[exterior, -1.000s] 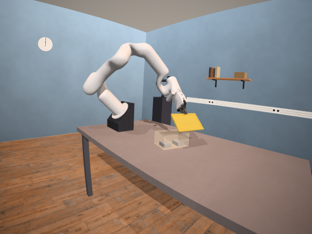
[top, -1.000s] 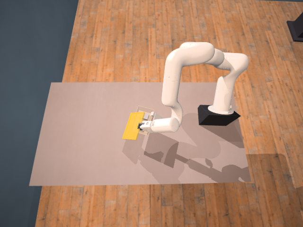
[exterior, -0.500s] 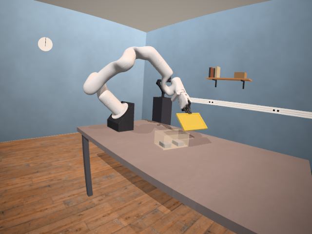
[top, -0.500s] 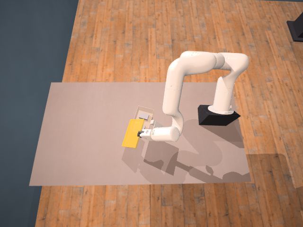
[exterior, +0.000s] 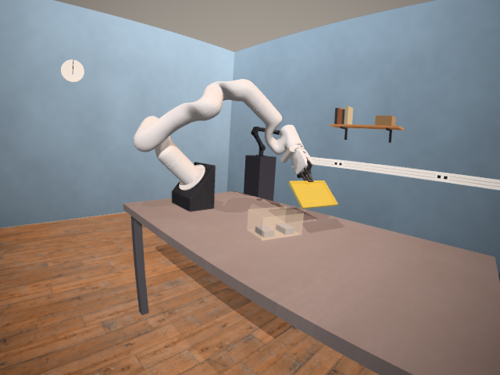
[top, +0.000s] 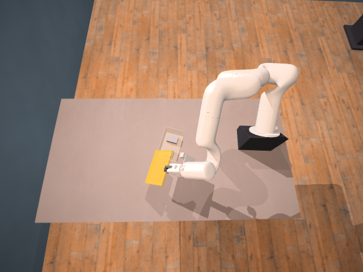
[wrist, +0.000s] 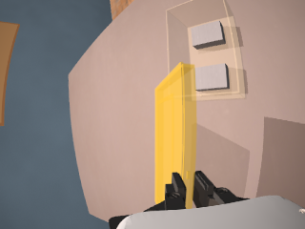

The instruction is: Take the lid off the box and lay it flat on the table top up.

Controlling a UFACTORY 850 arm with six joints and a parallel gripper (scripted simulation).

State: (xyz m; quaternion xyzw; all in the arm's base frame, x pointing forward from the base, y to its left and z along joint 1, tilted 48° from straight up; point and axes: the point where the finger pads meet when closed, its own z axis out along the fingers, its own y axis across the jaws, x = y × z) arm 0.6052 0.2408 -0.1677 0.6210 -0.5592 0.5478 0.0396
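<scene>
The yellow lid is 6 cm ahead of my hand, 3 cm to the right of it and 6 cm below it. Round my hand: clear box (21 cm to the right, 18 cm below).
</scene>
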